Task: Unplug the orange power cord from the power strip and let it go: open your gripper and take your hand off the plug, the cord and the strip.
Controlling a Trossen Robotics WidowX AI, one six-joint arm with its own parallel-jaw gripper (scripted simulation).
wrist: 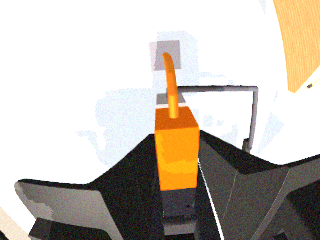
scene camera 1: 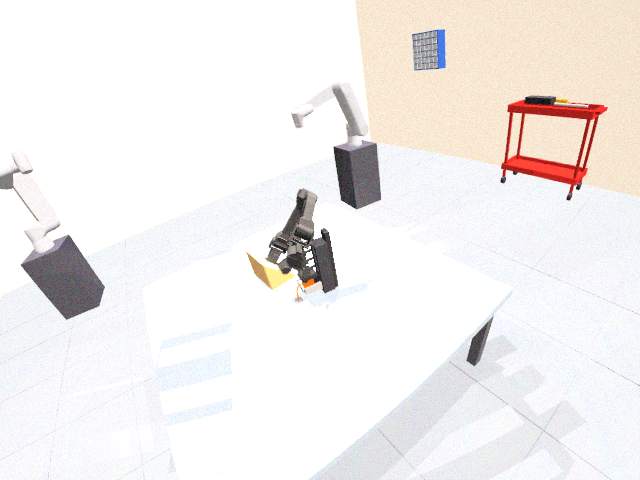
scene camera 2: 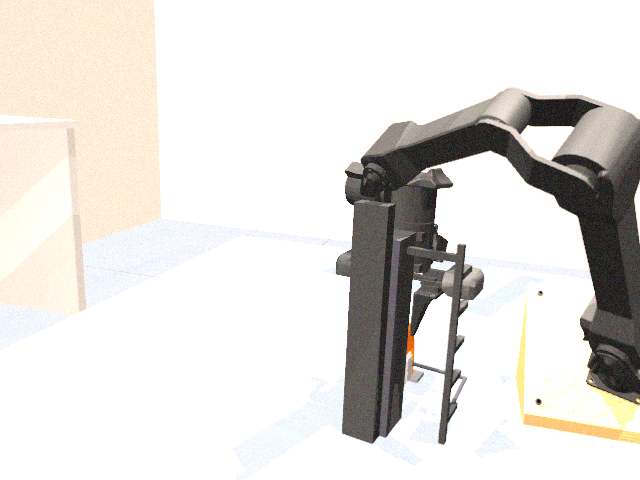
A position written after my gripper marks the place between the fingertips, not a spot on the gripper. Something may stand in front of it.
Note:
In view: my gripper [scene camera 2: 403, 333], an orange plug [wrist: 177, 140] and a grey block [wrist: 172, 47].
My gripper shows as well in the wrist view [wrist: 175, 138].

